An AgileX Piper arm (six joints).
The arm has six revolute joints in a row. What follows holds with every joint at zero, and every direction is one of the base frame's.
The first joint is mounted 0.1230 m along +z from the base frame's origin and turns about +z.
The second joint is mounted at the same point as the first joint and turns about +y.
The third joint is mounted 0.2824 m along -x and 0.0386 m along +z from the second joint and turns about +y.
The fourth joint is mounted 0.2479 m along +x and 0.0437 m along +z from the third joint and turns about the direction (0.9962, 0, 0.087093).
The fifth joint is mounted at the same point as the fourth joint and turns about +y.
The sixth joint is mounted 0.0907 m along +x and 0.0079 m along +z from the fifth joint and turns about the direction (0.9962, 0, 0.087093).
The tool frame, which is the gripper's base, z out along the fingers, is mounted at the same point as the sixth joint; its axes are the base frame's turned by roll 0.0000, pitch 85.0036 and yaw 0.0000 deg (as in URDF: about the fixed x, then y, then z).
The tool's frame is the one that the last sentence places.
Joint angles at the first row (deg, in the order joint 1, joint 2, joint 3, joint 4, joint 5, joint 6):
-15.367, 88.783, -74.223, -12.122, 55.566, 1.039
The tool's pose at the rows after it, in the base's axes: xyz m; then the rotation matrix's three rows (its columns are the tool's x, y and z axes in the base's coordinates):
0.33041 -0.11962 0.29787; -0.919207 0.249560 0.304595; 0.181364 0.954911 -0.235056; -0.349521 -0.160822 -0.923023
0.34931 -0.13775 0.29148; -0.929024 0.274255 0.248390; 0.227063 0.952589 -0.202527; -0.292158 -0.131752 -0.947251
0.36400 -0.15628 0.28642; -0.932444 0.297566 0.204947; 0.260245 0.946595 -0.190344; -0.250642 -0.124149 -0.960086
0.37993 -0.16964 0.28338; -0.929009 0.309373 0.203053; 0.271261 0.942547 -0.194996; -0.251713 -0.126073 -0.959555
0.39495 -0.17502 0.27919; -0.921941 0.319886 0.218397; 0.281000 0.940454 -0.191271; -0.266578 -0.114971 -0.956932
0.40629 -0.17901 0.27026; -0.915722 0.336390 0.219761; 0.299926 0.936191 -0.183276; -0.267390 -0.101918 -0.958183
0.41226 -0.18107 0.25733; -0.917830 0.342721 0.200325; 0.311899 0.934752 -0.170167; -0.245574 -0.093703 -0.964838
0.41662 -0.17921 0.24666; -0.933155 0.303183 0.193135; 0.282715 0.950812 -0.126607; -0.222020 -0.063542 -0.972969
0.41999 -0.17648 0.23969; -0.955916 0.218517 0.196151; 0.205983 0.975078 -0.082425; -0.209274 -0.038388 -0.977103
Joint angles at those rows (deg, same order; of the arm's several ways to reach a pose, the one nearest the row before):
-17.978, 95.848, -81.731, -8.628, 59.735, -2.066
-20.062, 101.999, -88.933, -6.690, 64.357, -3.178
-21.918, 107.262, -95.583, -6.188, 68.214, -3.847
-22.793, 111.720, -101.650, -6.188, 69.723, -4.186
-22.792, 115.202, -106.170, -5.602, 69.994, -3.731
-22.793, 118.168, -109.028, -5.118, 69.995, -2.749
-22.793, 120.277, -109.769, -4.839, 69.995, -2.254
-22.793, 121.707, -109.953, -2.554, 70.123, -4.926
-22.792, 122.623, -110.034, 0.000, 70.123, -10.394

